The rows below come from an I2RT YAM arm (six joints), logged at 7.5 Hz.
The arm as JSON. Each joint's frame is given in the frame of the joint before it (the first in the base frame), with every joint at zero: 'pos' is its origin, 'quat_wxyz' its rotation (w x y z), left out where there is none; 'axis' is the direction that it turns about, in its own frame. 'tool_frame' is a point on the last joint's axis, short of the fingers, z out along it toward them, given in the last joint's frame.
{
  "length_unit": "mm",
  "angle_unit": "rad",
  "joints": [
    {
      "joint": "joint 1",
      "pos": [
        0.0,
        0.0,
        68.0
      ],
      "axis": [
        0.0,
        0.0,
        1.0
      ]
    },
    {
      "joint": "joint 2",
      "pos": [
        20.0,
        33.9,
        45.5
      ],
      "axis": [
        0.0,
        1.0,
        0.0
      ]
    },
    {
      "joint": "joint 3",
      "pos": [
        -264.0,
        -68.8,
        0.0
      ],
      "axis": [
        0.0,
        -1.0,
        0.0
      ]
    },
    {
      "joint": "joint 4",
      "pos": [
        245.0,
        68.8,
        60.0
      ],
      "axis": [
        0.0,
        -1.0,
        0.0
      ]
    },
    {
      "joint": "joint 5",
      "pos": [
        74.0,
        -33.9,
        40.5
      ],
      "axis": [
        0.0,
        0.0,
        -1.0
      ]
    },
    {
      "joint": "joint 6",
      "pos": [
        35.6,
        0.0,
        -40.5
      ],
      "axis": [
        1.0,
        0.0,
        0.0
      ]
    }
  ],
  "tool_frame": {
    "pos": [
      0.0,
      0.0,
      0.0
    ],
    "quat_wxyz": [
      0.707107,
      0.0,
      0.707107,
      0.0
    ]
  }
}
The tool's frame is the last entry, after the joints.
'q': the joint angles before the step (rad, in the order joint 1, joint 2, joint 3, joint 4, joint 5, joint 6). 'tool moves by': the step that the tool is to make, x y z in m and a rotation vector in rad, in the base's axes. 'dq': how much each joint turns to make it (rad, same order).
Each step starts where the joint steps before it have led.
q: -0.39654, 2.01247, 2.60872, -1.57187, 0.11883, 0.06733
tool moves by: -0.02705, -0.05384, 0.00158, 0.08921, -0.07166, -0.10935
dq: -0.17854, 0.00001, 0.00270, 0.01867, -0.13161, 0.00725
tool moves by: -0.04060, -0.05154, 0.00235, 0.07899, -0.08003, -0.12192
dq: -0.19302, -0.00003, 0.00678, 0.00730, -0.13198, 0.00763
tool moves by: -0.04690, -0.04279, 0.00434, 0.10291, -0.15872, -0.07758
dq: -0.19493, 0.00000, 0.00496, 0.02480, -0.22012, 0.02022
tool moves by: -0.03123, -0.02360, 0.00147, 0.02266, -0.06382, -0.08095
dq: -0.11292, 0.00226, -0.00042, 0.02366, -0.07172, 0.01755
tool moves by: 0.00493, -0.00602, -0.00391, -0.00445, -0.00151, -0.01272
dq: 0.00497, 0.01571, -0.00024, 0.02663, 0.01183, 0.01450
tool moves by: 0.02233, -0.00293, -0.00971, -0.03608, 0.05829, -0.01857
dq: 0.05530, 0.03132, 0.00006, 0.03813, 0.09995, 0.01373
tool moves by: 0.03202, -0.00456, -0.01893, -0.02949, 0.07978, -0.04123
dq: 0.07172, 0.05532, 0.00002, 0.04424, 0.13580, 0.03509
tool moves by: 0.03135, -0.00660, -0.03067, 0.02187, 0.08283, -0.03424
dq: 0.05722, 0.07731, -0.00027, 0.01539, 0.09728, 0.04082
